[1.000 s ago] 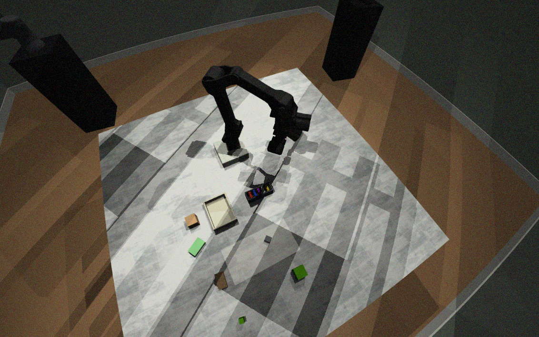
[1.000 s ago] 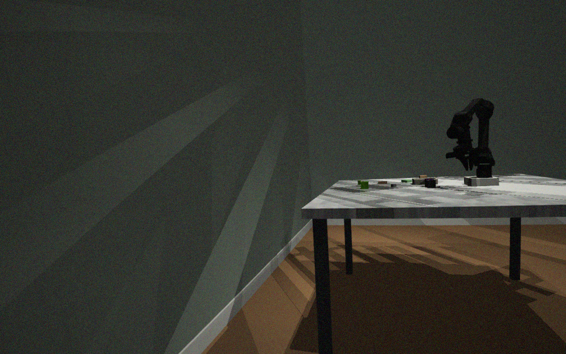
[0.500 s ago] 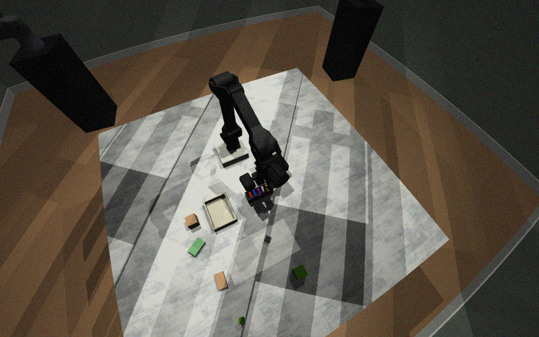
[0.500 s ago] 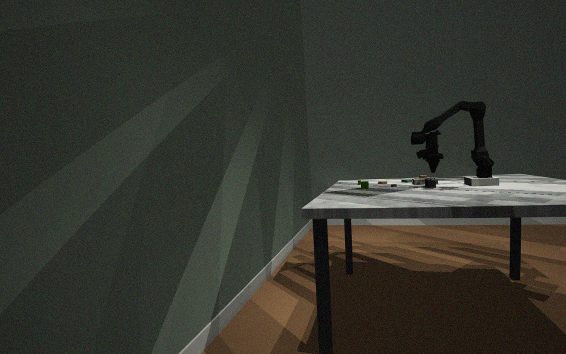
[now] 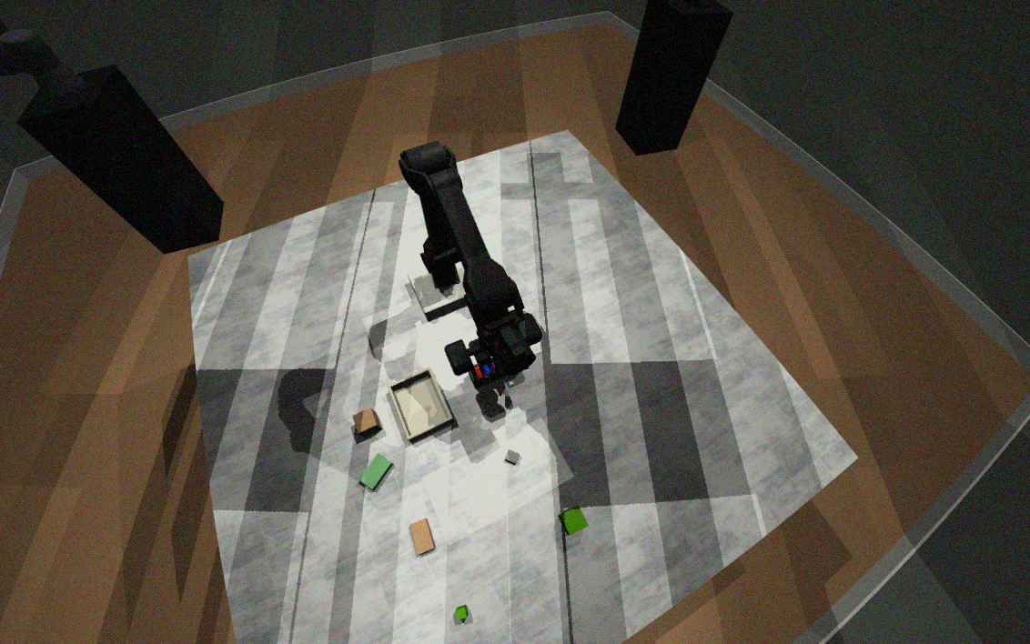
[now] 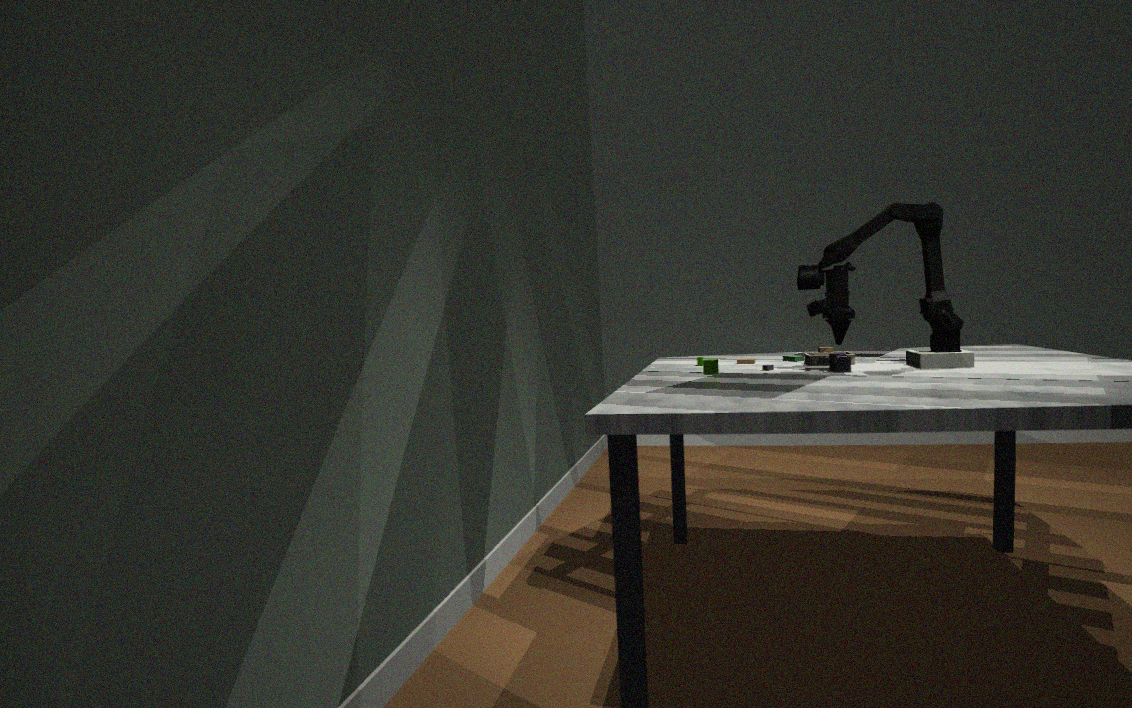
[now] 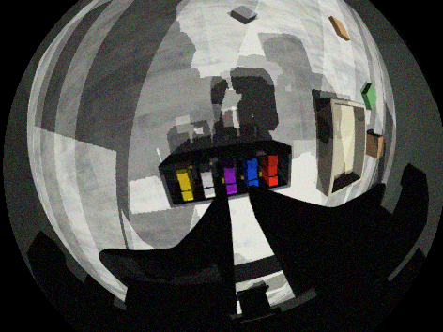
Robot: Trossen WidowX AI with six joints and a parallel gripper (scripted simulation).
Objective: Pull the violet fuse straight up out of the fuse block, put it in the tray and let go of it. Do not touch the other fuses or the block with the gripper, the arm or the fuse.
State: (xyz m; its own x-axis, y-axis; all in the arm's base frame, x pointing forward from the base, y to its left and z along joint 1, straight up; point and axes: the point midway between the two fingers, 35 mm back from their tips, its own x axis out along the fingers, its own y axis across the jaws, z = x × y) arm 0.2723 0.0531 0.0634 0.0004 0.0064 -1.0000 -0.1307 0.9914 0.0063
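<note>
Right now my gripper tip is 40 mm above the violet fuse. From my gripper tip the other things lie so: blue fuse (20 mm to the right, 40 mm below); then yellow fuse (10 mm behind, 40 mm to the left, 40 mm below); then red fuse (40 mm to the right, 40 mm below).
</note>
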